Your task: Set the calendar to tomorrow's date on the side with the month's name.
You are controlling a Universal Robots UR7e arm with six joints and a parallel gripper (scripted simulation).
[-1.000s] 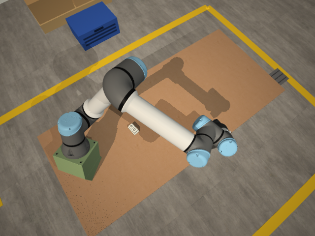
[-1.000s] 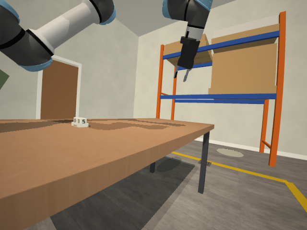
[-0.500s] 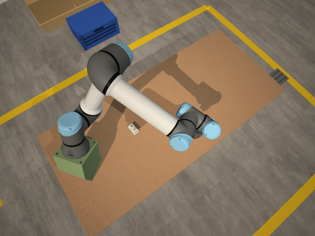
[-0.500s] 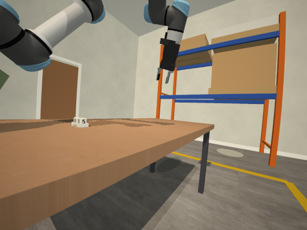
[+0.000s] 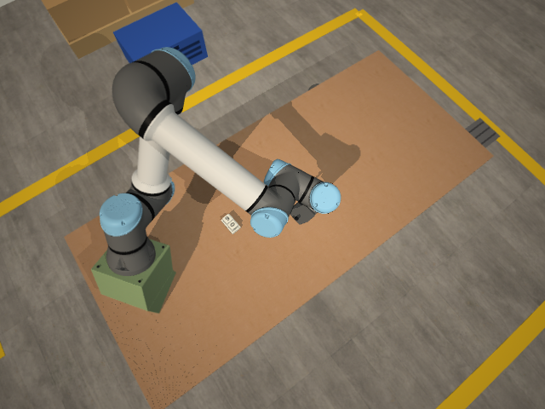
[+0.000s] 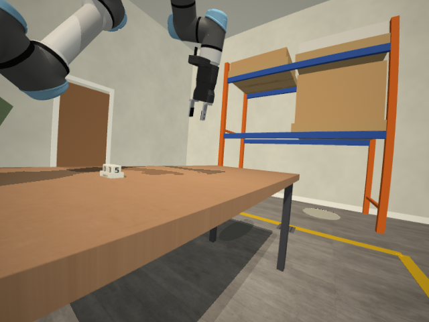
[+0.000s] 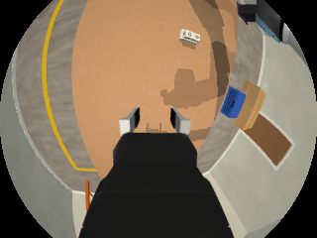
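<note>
My gripper is now 24 cm above the white calendar tray, 22 cm past it and 17 cm to the right of it.
</note>
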